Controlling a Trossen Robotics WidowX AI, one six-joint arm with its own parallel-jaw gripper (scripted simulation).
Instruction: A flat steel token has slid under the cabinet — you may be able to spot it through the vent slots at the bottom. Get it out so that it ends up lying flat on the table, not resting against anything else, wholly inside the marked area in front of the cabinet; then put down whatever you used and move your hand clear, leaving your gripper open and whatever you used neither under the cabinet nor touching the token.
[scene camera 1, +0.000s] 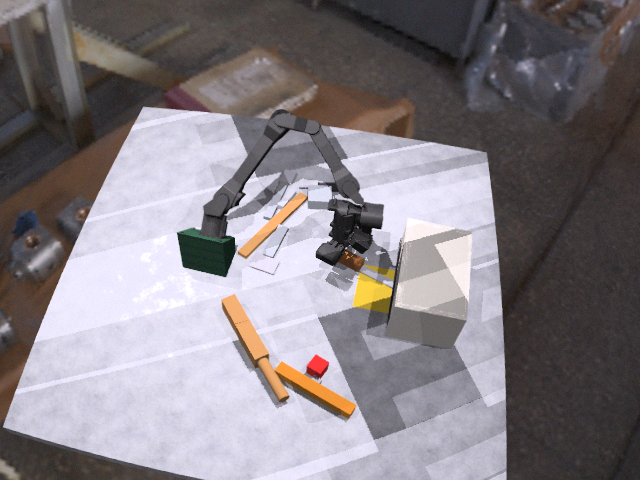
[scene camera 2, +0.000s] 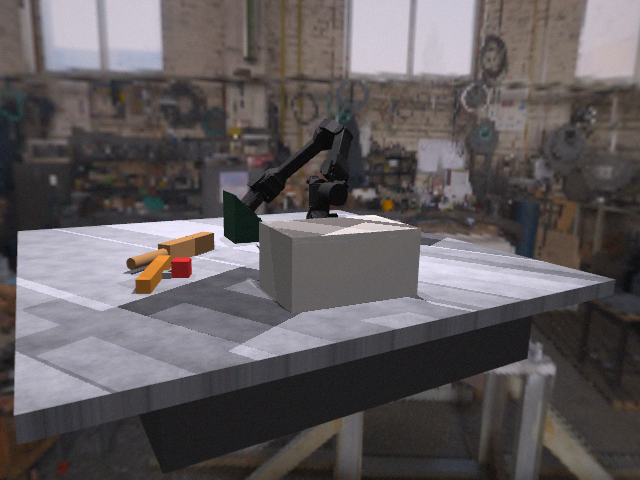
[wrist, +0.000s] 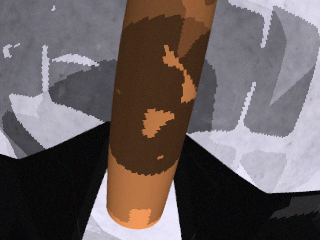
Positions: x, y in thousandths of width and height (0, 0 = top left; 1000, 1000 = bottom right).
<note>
In view: the gripper (scene camera 1: 529, 532), an orange bar (scene camera 1: 454, 782), an orange paddle (scene camera 1: 380, 684) and a white cabinet (scene camera 2: 482, 551).
The orange bar shows as well in scene camera 2 (scene camera 2: 229, 589). The orange paddle is seen too in scene camera 2 (scene camera 2: 299, 511). The gripper also shows in the wrist view (wrist: 452, 565). The wrist view misses the orange bar: it is out of frame. The wrist view does not show the orange paddle: it is out of frame.
</note>
